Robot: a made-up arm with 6 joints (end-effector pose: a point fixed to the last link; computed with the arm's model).
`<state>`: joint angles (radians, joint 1 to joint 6).
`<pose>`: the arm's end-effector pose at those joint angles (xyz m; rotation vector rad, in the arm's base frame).
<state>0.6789 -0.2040 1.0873 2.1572 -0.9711 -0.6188</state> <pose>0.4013 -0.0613 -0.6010 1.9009 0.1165 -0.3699</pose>
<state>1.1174 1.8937 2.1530 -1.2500 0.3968 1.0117</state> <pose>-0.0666 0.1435 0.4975 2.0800 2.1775 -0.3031</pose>
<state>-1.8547 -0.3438 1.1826 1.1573 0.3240 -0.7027</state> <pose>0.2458 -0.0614 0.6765 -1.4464 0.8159 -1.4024</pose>
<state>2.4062 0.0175 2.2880 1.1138 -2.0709 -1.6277</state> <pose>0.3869 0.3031 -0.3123 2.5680 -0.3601 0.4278</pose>
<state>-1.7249 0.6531 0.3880 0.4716 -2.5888 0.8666</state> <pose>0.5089 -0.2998 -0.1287 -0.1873 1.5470 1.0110</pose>
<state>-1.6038 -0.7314 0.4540 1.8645 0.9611 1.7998</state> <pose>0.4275 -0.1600 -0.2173 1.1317 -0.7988 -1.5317</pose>
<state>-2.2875 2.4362 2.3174 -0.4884 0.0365 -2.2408</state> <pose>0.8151 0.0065 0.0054 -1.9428 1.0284 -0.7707</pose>
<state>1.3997 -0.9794 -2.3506 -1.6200 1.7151 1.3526</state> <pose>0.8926 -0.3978 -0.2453 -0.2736 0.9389 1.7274</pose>
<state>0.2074 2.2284 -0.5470 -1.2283 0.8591 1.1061</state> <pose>-0.2930 0.0609 0.0502 -1.4577 -0.4964 -2.1619</pose>
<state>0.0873 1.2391 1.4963 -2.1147 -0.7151 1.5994</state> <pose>-0.3645 -0.0172 -0.1174 0.8147 2.1564 -0.3622</pose>
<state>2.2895 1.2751 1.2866 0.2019 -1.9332 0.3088</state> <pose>0.5117 0.1130 0.4369 -2.3249 0.5720 -0.0660</pose>
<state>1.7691 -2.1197 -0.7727 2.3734 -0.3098 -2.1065</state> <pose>0.7152 -0.2791 0.5898 -1.9768 1.8620 -1.1513</pose>
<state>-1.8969 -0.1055 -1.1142 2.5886 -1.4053 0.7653</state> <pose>0.4837 0.6552 0.1111 1.6424 1.0615 2.0609</pose>
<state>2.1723 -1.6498 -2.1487 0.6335 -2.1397 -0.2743</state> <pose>0.2437 -0.1992 -0.4616 1.0197 1.7160 1.9125</pose>
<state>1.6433 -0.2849 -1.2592 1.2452 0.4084 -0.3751</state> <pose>1.0091 -0.1633 -0.2411 2.5034 -1.1549 -0.2375</pose>
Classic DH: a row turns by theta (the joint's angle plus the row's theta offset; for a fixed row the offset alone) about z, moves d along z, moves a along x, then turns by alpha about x. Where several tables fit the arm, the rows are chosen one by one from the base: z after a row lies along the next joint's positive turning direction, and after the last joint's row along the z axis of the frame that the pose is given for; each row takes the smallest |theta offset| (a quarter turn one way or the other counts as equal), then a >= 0, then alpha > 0; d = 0 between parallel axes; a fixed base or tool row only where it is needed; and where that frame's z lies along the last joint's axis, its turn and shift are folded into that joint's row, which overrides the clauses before.
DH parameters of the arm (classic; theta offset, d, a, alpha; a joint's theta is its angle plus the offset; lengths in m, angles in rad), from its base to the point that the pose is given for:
base (fixed): 1.5708 0.032 0 1.5708
joint 1: 0 0.362 -0.063 1.5708
joint 2: -1.5708 -0.153 0.003 -1.5708
joint 3: -1.5708 -0.19 0.285 1.5708
joint 4: 1.5708 0.166 0.097 1.5708
joint 5: 0 0.034 0.018 -1.5708
joint 6: 0 0.188 -0.382 -1.5708
tool (fixed): -1.5708 -0.014 0 0

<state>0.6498 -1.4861 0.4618 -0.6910 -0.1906 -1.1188</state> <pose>0.4058 0.2338 0.1496 -1.2644 -1.4453 1.0973</pose>
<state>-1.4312 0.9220 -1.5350 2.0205 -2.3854 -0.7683</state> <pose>-0.0890 0.3035 0.4934 0.2339 0.8011 -2.1116</pose>
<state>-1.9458 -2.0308 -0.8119 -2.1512 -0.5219 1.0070</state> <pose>0.6609 0.1654 -0.5671 -1.7275 0.6997 2.0034</pose>
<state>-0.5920 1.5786 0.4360 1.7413 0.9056 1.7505</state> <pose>0.5697 -0.3540 0.0467 -1.6758 1.6466 0.3754</pose>
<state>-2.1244 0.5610 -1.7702 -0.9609 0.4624 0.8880</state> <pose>0.2939 0.7504 0.3824 -1.3502 -1.8956 1.9042</pose>
